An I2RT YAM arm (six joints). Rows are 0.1 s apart.
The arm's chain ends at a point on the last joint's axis. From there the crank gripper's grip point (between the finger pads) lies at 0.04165 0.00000 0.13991 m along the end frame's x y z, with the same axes.
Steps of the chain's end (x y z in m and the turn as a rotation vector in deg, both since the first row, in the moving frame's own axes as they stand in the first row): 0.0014, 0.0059, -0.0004, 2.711, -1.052, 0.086; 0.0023, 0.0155, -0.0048, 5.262, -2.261, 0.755; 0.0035, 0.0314, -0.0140, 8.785, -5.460, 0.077; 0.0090, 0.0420, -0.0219, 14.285, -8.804, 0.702; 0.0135, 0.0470, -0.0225, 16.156, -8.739, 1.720; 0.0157, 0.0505, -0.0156, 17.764, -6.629, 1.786; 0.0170, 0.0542, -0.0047, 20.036, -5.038, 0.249; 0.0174, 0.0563, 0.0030, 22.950, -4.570, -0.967; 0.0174, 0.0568, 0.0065, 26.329, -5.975, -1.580; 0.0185, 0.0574, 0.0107, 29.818, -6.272, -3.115; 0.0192, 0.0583, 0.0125, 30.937, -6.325, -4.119; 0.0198, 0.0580, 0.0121, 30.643, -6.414, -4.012
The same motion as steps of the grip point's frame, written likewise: -0.0012, -0.0007, 0.0002, 2.711, -1.052, 0.086; -0.0032, 0.0031, -0.0038, 5.262, -2.261, 0.755; -0.0099, 0.0098, -0.0123, 8.785, -5.460, 0.077; -0.0125, 0.0072, -0.0215, 14.285, -8.804, 0.702; -0.0074, 0.0083, -0.0232, 16.156, -8.739, 1.720; 0.0002, 0.0082, -0.0183, 17.764, -6.629, 1.786; 0.0049, 0.0058, -0.0101, 20.036, -5.038, 0.249; 0.0059, 0.0006, -0.0054, 22.950, -4.570, -0.967; 0.0022, -0.0070, -0.0048, 26.329, -5.975, -1.580; 0.0017, -0.0149, -0.0048, 29.818, -6.272, -3.115; 0.0015, -0.0169, -0.0046, 30.937, -6.325, -4.119; 0.0020, -0.0166, -0.0046, 30.643, -6.414, -4.012
